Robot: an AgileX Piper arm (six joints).
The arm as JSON. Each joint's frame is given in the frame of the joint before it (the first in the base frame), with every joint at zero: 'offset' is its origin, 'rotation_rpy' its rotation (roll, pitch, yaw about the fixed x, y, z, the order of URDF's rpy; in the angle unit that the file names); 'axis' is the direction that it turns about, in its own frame. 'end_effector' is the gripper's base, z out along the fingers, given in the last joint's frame.
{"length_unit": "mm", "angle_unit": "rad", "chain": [
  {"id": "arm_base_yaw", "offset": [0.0, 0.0, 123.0], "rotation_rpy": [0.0, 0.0, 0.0], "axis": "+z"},
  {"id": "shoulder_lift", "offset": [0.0, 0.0, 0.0], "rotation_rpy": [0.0, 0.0, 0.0], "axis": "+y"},
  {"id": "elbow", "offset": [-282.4, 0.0, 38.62], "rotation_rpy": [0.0, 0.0, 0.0], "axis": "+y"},
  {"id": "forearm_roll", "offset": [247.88, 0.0, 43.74], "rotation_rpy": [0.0, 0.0, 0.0], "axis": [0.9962, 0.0, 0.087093]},
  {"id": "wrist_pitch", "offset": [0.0, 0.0, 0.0], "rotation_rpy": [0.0, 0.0, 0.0], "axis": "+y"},
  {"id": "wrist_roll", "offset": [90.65, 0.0, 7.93], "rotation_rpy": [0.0, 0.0, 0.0], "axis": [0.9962, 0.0, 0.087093]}
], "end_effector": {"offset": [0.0, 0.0, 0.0], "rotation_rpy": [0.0, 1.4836, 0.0]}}
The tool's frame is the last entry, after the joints.
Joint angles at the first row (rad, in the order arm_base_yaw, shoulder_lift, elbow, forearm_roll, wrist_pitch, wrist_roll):
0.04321, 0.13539, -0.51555, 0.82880, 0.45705, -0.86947
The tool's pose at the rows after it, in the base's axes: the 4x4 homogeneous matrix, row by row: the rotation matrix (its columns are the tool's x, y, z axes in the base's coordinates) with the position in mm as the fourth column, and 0 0 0 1 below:
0.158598 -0.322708 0.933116 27.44; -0.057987 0.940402 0.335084 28.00; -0.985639 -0.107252 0.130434 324.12; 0 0 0 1
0.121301 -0.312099 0.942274 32.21; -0.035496 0.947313 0.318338 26.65; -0.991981 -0.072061 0.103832 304.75; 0 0 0 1
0.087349 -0.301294 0.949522 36.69; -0.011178 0.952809 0.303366 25.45; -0.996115 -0.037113 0.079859 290.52; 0 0 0 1
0.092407 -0.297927 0.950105 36.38; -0.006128 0.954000 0.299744 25.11; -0.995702 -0.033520 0.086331 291.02; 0 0 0 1
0.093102 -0.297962 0.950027 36.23; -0.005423 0.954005 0.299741 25.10; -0.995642 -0.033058 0.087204 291.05; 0 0 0 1
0.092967 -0.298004 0.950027 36.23; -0.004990 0.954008 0.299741 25.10; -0.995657 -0.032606 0.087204 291.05; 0 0 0 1
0.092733 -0.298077 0.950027 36.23; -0.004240 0.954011 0.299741 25.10; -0.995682 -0.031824 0.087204 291.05; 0 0 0 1
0.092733 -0.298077 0.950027 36.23; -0.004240 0.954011 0.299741 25.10; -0.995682 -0.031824 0.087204 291.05; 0 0 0 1
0.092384 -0.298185 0.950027 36.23; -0.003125 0.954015 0.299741 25.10; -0.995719 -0.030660 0.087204 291.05; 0 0 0 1
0.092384 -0.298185 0.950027 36.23; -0.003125 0.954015 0.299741 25.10; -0.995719 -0.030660 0.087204 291.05; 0 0 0 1
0.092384 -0.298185 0.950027 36.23; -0.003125 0.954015 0.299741 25.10; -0.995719 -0.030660 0.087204 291.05; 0 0 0 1
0.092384 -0.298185 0.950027 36.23; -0.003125 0.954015 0.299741 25.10; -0.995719 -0.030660 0.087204 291.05; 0 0 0 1
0.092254 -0.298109 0.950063 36.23; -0.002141 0.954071 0.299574 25.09; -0.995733 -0.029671 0.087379 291.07; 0 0 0 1
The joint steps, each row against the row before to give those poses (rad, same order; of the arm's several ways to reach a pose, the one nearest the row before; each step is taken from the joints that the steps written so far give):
0.00006, -0.03634, 0.08111, 0.00108, -0.04661, 0.01503
-0.00007, -0.02394, 0.07022, -0.00144, -0.02456, 0.02176
0.00006, -0.00995, 0.05073, -0.00182, -0.02171, 0.02444
-0.00011, -0.00221, -0.00009, 0.00118, -0.00555, 0.00279
0.00007, -0.00090, 0.00002, -0.00010, -0.00006, 0.00078
0.00000, 0.00000, 0.00000, 0.00000, 0.00000, 0.00046
0.00000, 0.00000, 0.00000, 0.00000, 0.00000, 0.00078
0.00000, 0.00000, 0.00000, 0.00000, 0.00000, 0.00000
0.00000, 0.00000, 0.00000, 0.00000, 0.00000, 0.00117
0.00000, 0.00000, 0.00000, 0.00000, 0.00000, 0.00000
0.00000, 0.00000, 0.00000, 0.00000, 0.00000, 0.00000
0.00000, 0.00000, 0.00000, 0.00000, 0.00000, 0.00000
-0.00010, -0.00001, -0.00002, 0.00016, -0.00016, 0.00084

